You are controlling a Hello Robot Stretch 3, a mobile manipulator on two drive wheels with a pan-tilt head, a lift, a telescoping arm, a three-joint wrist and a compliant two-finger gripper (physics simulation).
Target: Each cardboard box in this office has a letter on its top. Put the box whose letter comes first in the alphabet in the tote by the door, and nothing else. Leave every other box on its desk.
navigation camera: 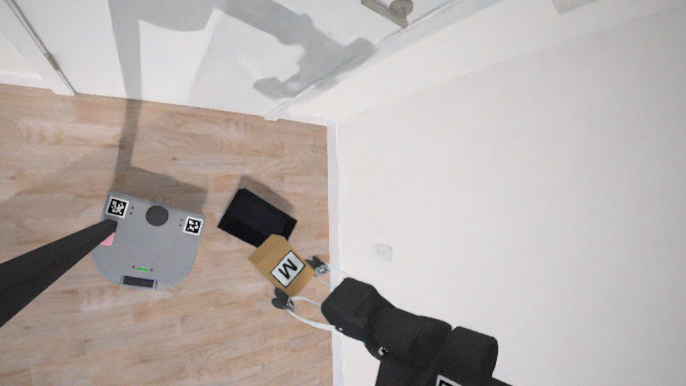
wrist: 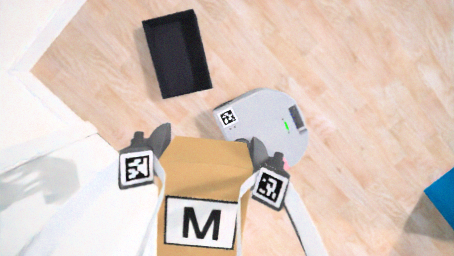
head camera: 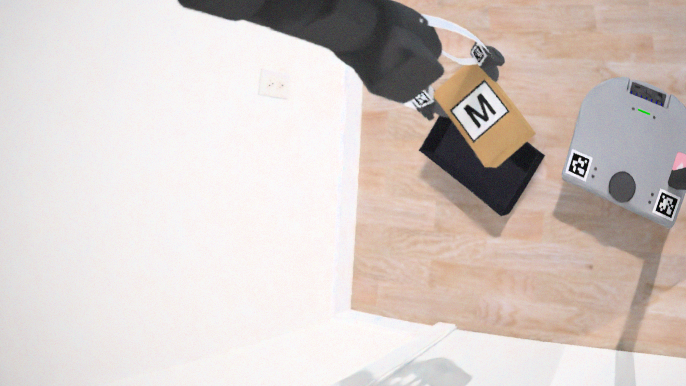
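Seen in the pictures: gripper, fingertip midpoint: [navigation camera: 292,278] [wrist: 209,147] [head camera: 467,87]; robot's base, origin of the base link: [navigation camera: 156,214] [wrist: 239,136] [head camera: 620,185].
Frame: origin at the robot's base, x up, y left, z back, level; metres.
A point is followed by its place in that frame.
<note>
A cardboard box [head camera: 511,131] {x 0.853, y -0.151, z -0.007 m} [navigation camera: 267,254] {x 0.852, y -0.148, z -0.016 m} [wrist: 205,170] {x 0.855, y -0.222, z 0.022 m} has a black letter M on a white label on its top. My gripper [head camera: 462,84] {x 0.813, y -0.224, z 0.023 m} [navigation camera: 298,281] {x 0.813, y -0.224, z 0.023 m} [wrist: 209,147] {x 0.813, y -0.224, z 0.023 m} is shut on this box, one finger on each side, and holds it raised off the floor. The black tote [head camera: 480,175] {x 0.003, y -0.427, z -0.136 m} [navigation camera: 255,220] {x 0.003, y -0.422, z -0.082 m} [wrist: 177,57] {x 0.003, y -0.435, z -0.086 m} stands on the floor, open at the top, with no box seen inside. In the head view the box covers part of the tote. In the wrist view the tote lies beyond the fingertips, up and to the left. No other lettered box shows.
My grey base [head camera: 617,137] {x 0.160, y -0.051, z 0.104 m} [navigation camera: 150,247] {x 0.160, y -0.007, z 0.110 m} [wrist: 265,112] {x 0.160, y -0.084, z 0.138 m} stands beside the tote. A white wall [head camera: 200,175] {x 0.625, y -0.823, z -0.294 m} [navigation camera: 500,200] {x 0.930, y -0.823, z -0.293 m} runs close by the arm and tote. The white door [navigation camera: 170,65] {x 0.373, y 0.117, z -0.450 m} is at the top of the navigation view. A blue surface [wrist: 445,200] {x 0.109, y 0.678, z 0.728 m} shows at the wrist view's right edge.
</note>
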